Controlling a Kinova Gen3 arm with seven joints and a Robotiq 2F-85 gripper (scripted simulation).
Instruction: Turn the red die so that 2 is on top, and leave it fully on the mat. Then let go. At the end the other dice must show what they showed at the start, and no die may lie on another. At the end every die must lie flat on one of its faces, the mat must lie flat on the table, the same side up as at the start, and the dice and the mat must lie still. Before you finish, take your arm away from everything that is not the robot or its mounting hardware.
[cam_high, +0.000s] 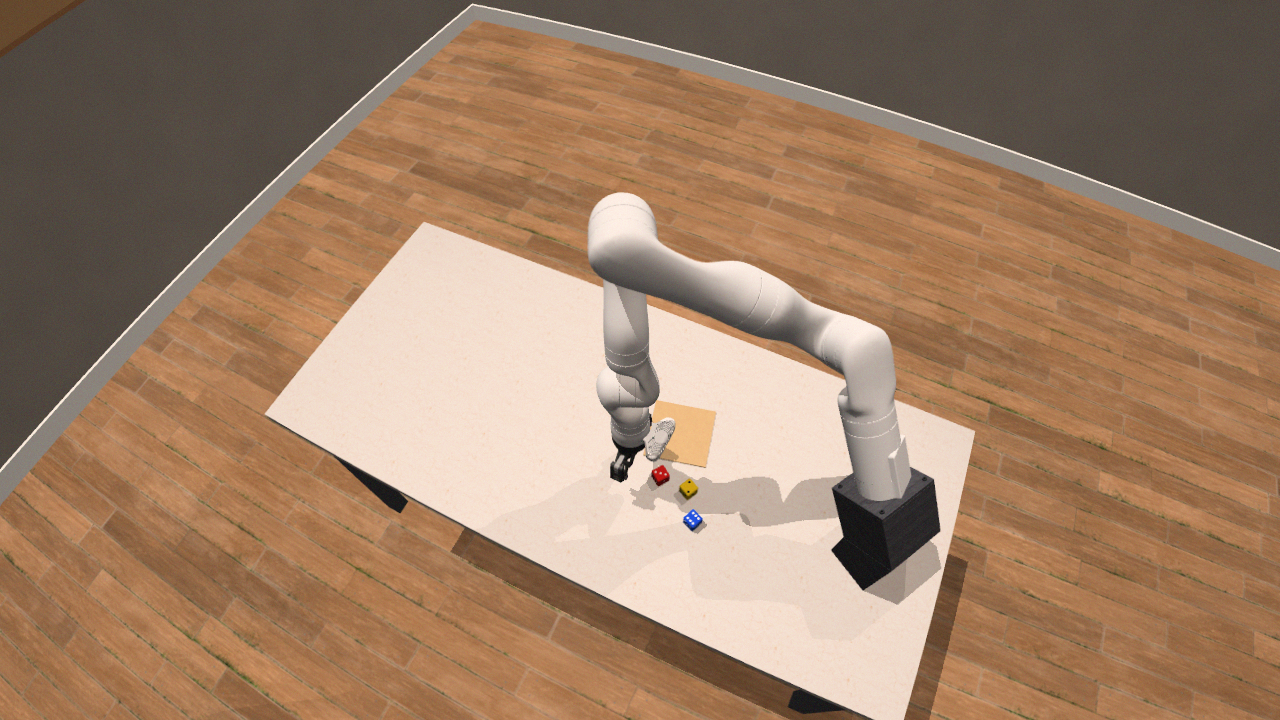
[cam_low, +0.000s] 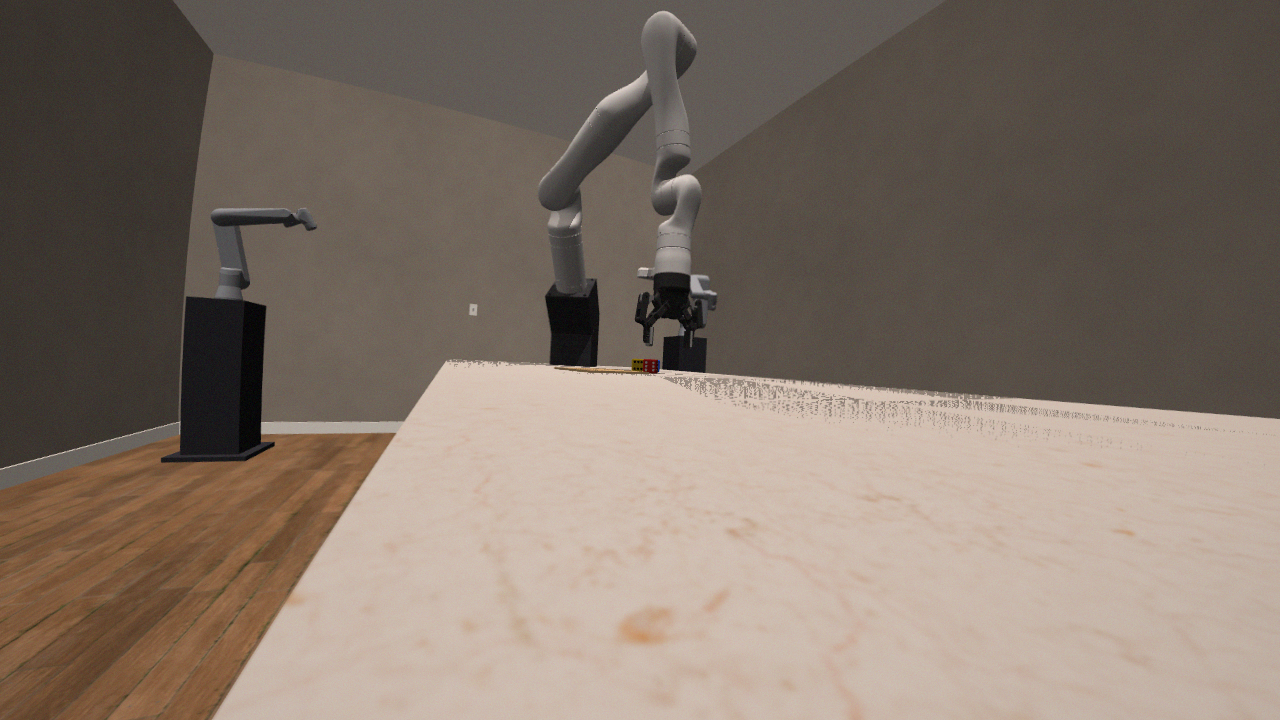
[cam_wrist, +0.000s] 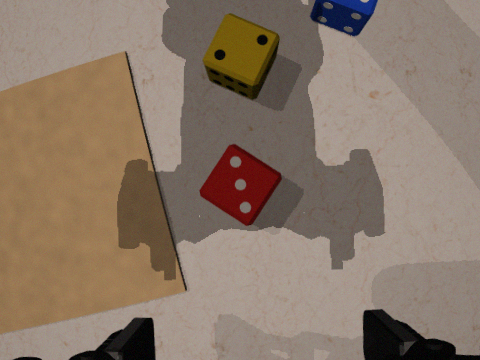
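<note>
Right now the red die is 6 cm behind my hand, 1 cm to the right of it and 5 cm below it. The rest, counted from my hand: blue die: 17 cm behind, 5 cm to the left, 5 cm below; yellow die: 13 cm behind, 5 cm below; tan mat: 6 cm behind, 12 cm to the right, 6 cm below.
</note>
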